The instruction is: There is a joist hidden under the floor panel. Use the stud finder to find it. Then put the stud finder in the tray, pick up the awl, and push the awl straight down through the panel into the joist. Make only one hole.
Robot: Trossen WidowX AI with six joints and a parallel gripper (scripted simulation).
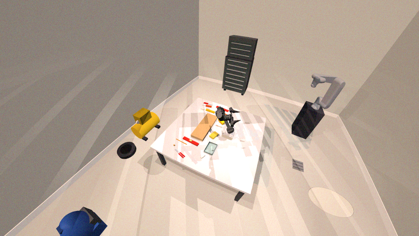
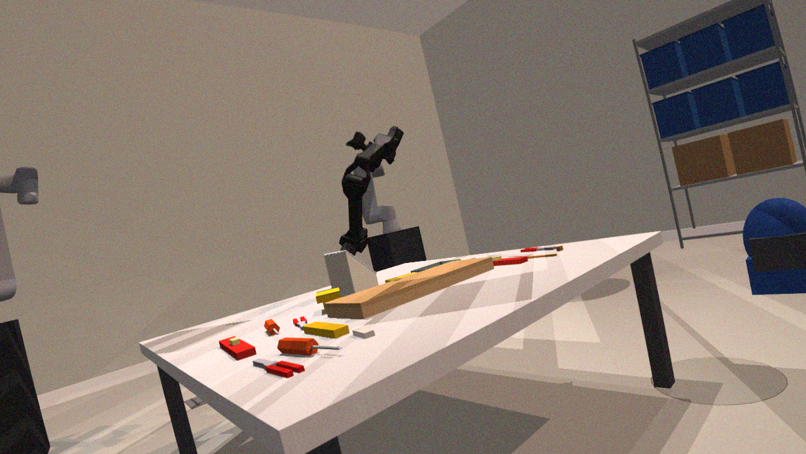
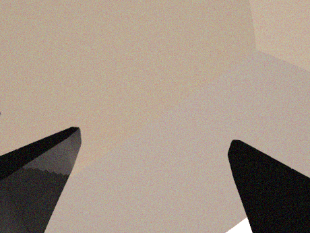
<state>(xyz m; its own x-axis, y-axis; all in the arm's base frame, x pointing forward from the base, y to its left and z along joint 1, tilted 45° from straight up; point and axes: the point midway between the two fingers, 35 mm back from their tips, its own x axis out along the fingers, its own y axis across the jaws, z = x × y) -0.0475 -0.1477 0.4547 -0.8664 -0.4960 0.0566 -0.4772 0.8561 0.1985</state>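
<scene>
The yellow stud finder lies 540 mm below my gripper tip, 390 mm to the right of it and 320 mm ahead of it. Round my gripper tip: yellow block 540 mm below, 290 mm ahead, 90 mm to the right; then thin orange tool 610 mm ahead, 550 mm below, 220 mm to the left; then shallow grey tray 540 mm below, 230 mm ahead, 110 mm to the left.
</scene>
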